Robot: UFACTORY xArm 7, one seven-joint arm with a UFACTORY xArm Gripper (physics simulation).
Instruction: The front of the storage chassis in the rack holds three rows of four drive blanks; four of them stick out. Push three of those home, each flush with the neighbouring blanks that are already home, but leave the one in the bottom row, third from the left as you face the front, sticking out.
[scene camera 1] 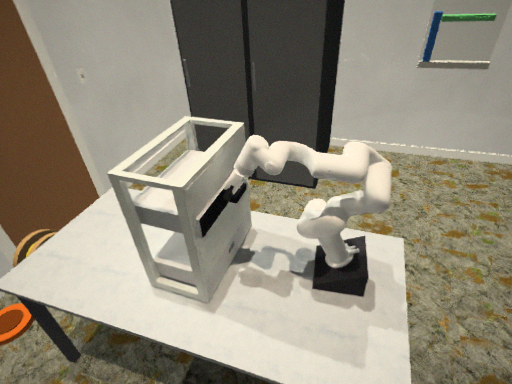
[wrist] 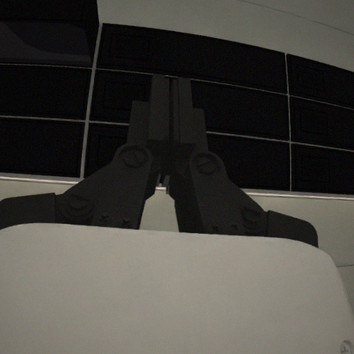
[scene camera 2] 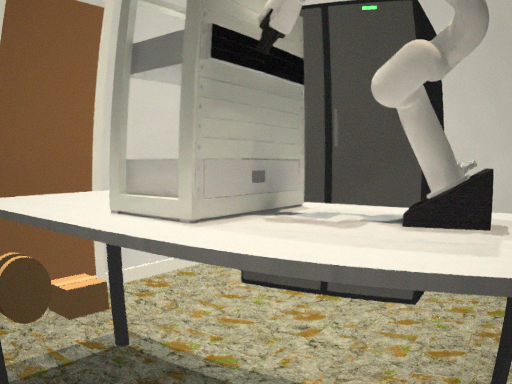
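Where they show: gripper, between the fingertips: (scene camera 1: 226, 198) (scene camera 2: 261, 52); arm's base, origin of its link: (scene camera 1: 339, 256) (scene camera 2: 449, 188).
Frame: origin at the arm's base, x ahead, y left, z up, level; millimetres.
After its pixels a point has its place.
The storage chassis front (scene camera 1: 212, 216) @[y 156, x 499, z 318 mm] (scene camera 2: 230, 47) @[y 166, x 503, z 320 mm] is a black band in the rack (scene camera 1: 194, 250) @[y 261, x 546, z 242 mm] (scene camera 2: 188, 125) @[y 260, x 551, z 127 mm]. The wrist view is upside down: bottom row on top, the face's left at the right. There the bottom-row third blank (wrist: 47, 42) (scene camera 1: 239, 194) @[y -11, x 434, z 303 mm] sticks out. The bottom-row second blank (wrist: 240, 62), middle-row second blank (wrist: 245, 110) and top-row second blank (wrist: 250, 160) look flush, as do the visible parts of the first column. The fourth column is out of the wrist view. My gripper (scene camera 1: 228, 195) @[y 56, x 470, z 329 mm] (scene camera 2: 262, 51) @[y 56, x 470, z 329 mm] (wrist: 165, 100) is shut and empty, before the second column; contact is unclear.
The rack stands on the white table (scene camera 1: 300, 330) @[y 323, x 151, z -80 mm] (scene camera 2: 300, 245) @[y 402, x 259, z -80 mm]. A pale panel (wrist: 305, 215) borders the blanks above. A drawer (scene camera 2: 227, 177) @[y 143, x 514, z 14 mm] is low in the rack. My arm's black base (scene camera 1: 340, 277) @[y 115, x 1, z 2 mm] (scene camera 2: 460, 210) @[y 132, x -23, z -40 mm] stands on the table; dark cabinets (scene camera 1: 290, 65) (scene camera 2: 370, 110) stand behind.
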